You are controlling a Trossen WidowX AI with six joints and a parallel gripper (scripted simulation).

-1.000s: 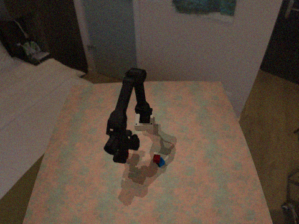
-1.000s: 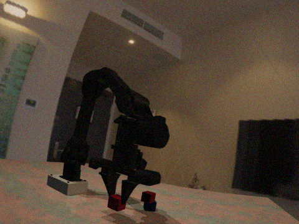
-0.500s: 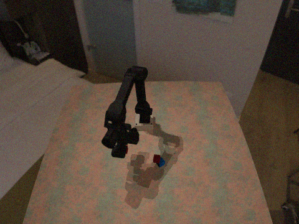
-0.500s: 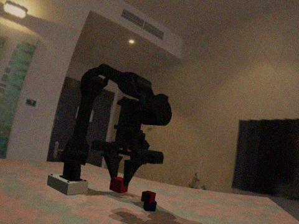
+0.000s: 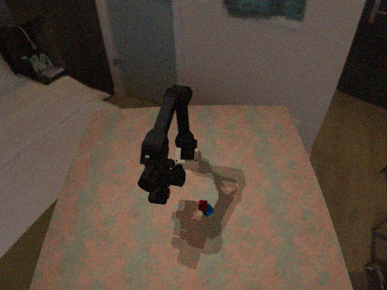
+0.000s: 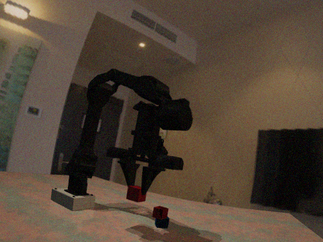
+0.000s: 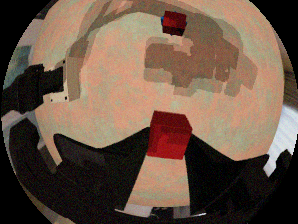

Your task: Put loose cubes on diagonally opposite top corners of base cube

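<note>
The blue cube is 10 mm ahead of my gripper tip, 170 mm to the left of it and 110 mm below it.
</note>
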